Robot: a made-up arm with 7 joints.
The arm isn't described. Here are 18 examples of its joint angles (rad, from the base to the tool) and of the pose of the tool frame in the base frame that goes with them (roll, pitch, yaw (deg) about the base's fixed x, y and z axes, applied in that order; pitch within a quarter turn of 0, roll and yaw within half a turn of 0; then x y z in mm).
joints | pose
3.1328 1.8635 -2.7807 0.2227 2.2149 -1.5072 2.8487 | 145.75 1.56 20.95 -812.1 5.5 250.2
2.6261 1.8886 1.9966 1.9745 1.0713 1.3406 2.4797 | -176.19 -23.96 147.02 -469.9 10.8 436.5
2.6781 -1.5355 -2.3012 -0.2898 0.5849 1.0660 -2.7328 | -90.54 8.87 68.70 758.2 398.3 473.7
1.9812 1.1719 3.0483 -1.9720 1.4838 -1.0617 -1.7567 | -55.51 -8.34 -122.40 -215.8 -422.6 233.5
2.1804 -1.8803 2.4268 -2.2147 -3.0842 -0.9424 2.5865 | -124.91 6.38 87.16 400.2 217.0 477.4
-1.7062 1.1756 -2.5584 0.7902 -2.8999 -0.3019 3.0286 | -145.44 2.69 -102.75 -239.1 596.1 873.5
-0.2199 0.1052 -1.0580 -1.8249 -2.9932 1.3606 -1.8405 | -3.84 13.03 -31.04 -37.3 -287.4 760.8
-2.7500 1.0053 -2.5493 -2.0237 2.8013 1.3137 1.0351 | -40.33 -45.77 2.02 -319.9 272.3 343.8
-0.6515 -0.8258 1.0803 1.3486 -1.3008 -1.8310 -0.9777 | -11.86 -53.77 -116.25 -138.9 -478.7 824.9
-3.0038 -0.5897 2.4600 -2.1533 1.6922 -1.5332 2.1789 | 127.39 41.23 56.05 -13.7 -109.3 802.1
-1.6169 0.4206 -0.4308 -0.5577 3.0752 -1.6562 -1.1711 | 95.66 -13.65 26.97 54.2 254.6 1149.4
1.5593 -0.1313 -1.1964 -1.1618 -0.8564 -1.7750 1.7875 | -34.80 -45.39 -69.23 -305.6 115.9 958.6
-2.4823 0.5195 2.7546 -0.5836 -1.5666 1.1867 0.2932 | 90.36 13.57 0.88 -447.3 333.9 972.8
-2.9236 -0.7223 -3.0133 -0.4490 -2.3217 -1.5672 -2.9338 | 75.42 62.67 -169.49 446.3 -139.9 1051.0
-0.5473 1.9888 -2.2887 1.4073 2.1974 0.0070 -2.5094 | -135.94 -43.52 -142.23 390.5 560.4 349.5
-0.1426 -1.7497 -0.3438 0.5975 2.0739 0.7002 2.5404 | 102.15 13.93 130.03 -840.3 -124.2 415.1
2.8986 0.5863 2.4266 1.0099 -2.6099 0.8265 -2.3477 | 173.16 -44.28 -14.70 -285.6 137.7 1105.4
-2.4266 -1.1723 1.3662 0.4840 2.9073 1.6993 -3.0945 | -74.54 -21.11 -17.72 634.7 -421.5 676.2
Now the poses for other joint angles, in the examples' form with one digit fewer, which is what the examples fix.
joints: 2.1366 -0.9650 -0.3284 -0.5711 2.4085 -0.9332 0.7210
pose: -136.0 49.5 69.5 378 675 724
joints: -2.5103 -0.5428 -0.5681 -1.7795 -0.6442 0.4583 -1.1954
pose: 67.7 22.6 -117.3 532 -130 615
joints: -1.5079 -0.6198 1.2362 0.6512 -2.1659 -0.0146 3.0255
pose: -172.4 40.5 -19.6 208 -440 1074
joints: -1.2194 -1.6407 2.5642 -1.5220 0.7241 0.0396 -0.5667
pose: -146.5 12.8 -115.2 -386 -455 640
